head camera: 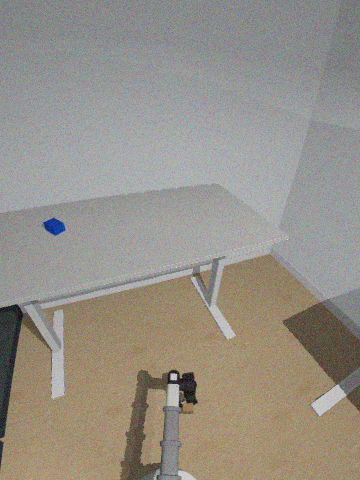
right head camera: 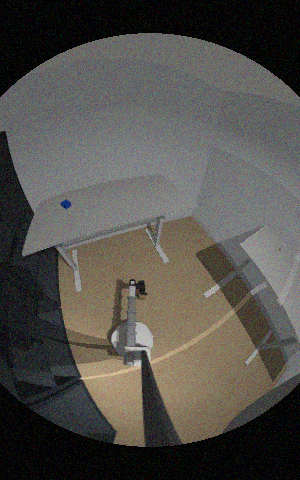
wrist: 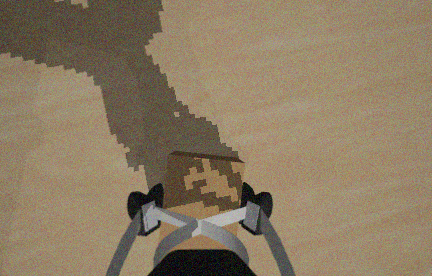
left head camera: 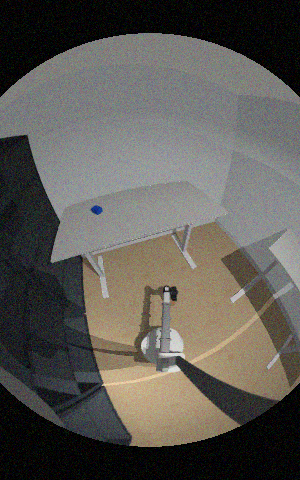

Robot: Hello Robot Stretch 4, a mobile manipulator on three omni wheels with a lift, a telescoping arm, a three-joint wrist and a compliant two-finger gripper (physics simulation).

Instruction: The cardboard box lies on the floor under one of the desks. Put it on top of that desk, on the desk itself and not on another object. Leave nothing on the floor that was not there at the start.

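Places are measured from the robot's base along level axes (x ahead, y left, z up), in centimetres.
Where they show: gripper, fingertip midpoint: (head camera: 187,404) (right head camera: 141,294) (wrist: 201,199) (left head camera: 170,300).
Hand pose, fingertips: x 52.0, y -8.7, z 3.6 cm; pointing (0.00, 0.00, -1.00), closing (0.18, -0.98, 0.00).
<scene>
Things, the pixels of their centre, and the offset from my fingertips. Level surfaces: height alone.
- cardboard box, body centre: (wrist: 200,207) (head camera: 187,404) dz +1.4, dx -0.4, dy -0.1 cm
- light grey desk, surface height: dz +88.7 cm
- blue block, body centre: (head camera: 54,226) (left head camera: 96,209) (right head camera: 65,203) dz +90.9, dx +46.3, dy +72.3 cm
The cardboard box (head camera: 188,408) (wrist: 205,172) is small and brown. It sits between the two fingertips in the wrist view, with both black pads against its sides. My gripper (head camera: 188,403) (left head camera: 174,297) (right head camera: 141,292) (wrist: 201,199) is shut on it and points down over the floor, low down, in front of the desk's near edge. How far the box is above the floor I cannot tell. The light grey desk (head camera: 150,235) (left head camera: 145,210) (right head camera: 115,205) stands beyond the gripper, against the wall.
A blue block (head camera: 54,226) (left head camera: 97,210) (right head camera: 66,204) lies on the desk's left part. A dark structure (head camera: 7,360) (left head camera: 30,200) (right head camera: 15,215) stands at the left. A second light desk (left head camera: 290,255) (right head camera: 272,260) stands at the right. White desk feet (head camera: 58,370) reach onto the floor.
</scene>
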